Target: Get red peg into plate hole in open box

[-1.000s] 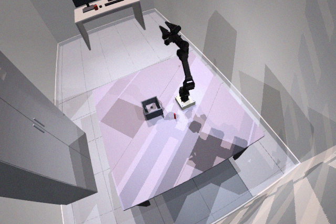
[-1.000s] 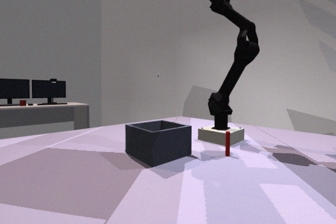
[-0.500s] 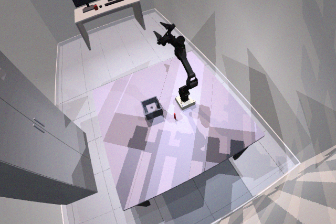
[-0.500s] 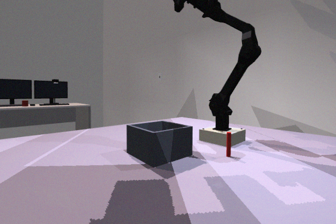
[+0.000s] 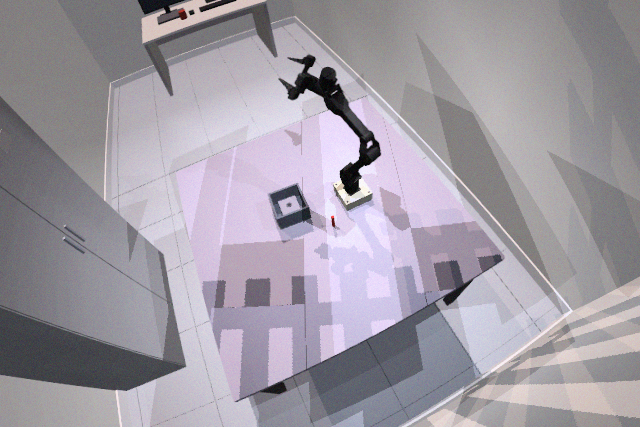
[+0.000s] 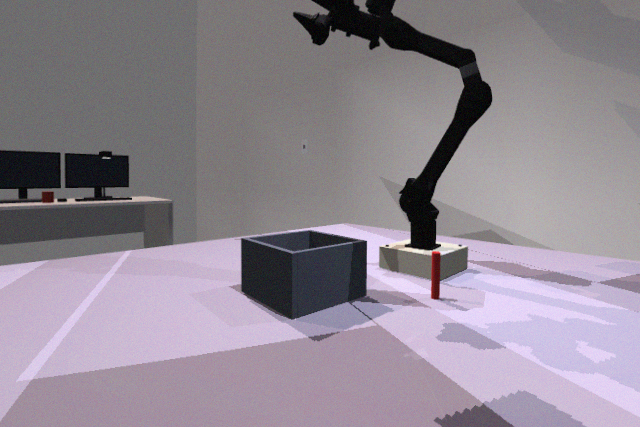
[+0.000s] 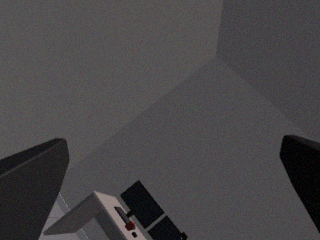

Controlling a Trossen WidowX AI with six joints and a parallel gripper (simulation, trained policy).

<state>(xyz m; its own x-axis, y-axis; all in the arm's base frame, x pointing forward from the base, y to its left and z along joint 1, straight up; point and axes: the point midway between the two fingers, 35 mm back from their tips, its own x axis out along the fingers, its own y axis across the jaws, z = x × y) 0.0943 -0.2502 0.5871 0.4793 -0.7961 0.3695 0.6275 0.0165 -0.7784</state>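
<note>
Now: gripper tip 610 mm above the red peg, 370 mm to the right of it and 70 mm short of it. The rest, counted from my gripper tip: dark box (620 mm below, 190 mm ahead, 180 mm to the left); then plate (600 mm below, 190 mm ahead, 180 mm to the left).
</note>
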